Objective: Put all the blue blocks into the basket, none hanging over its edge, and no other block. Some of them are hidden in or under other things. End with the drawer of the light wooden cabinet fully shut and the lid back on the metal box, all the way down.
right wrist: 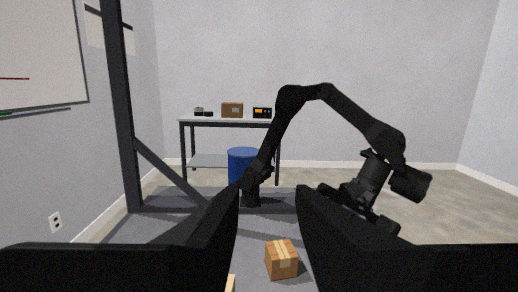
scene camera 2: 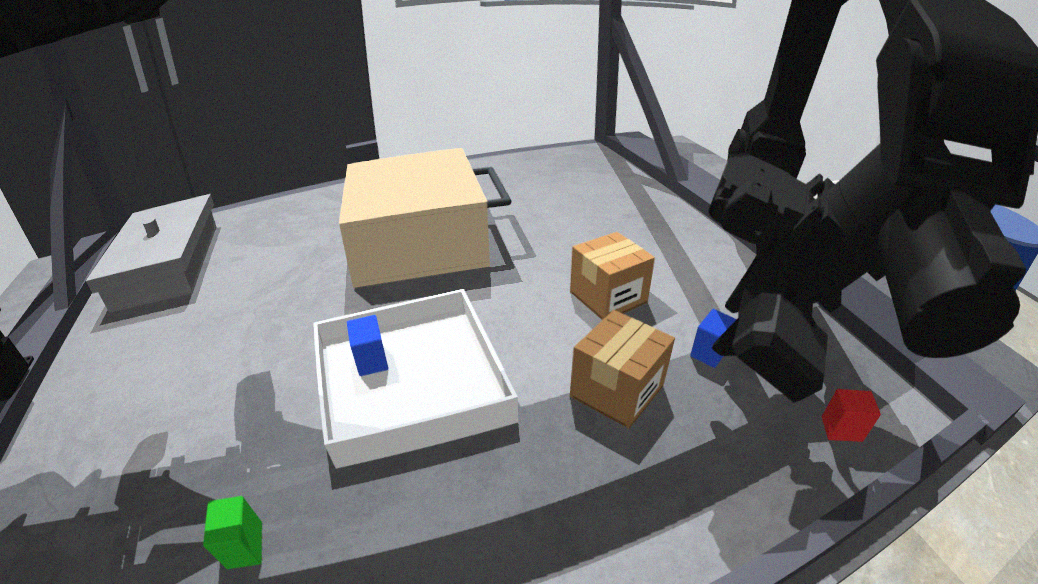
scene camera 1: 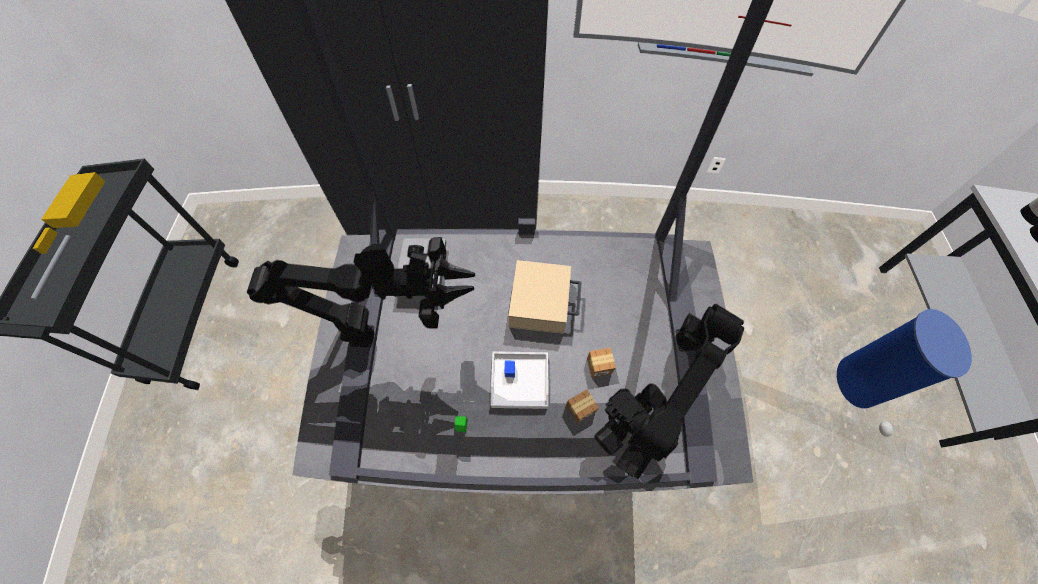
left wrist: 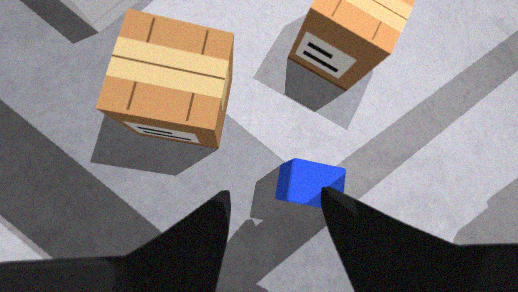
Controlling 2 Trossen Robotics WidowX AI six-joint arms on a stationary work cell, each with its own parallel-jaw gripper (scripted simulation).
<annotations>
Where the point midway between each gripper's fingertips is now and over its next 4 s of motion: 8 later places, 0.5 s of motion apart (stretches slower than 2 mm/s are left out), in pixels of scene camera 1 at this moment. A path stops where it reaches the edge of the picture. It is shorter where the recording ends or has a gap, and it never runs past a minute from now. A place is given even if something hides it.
My left gripper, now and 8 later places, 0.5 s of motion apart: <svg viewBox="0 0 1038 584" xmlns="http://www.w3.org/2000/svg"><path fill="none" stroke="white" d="M616 410L626 411L630 411L630 411L625 408L621 404L620 403L621 402L623 399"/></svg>
My right gripper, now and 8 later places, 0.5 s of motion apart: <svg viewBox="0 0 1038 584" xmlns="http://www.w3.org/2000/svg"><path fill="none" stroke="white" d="M474 281L474 282L480 281L497 280L509 279L517 278L521 277L522 277L518 277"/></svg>
</annotations>
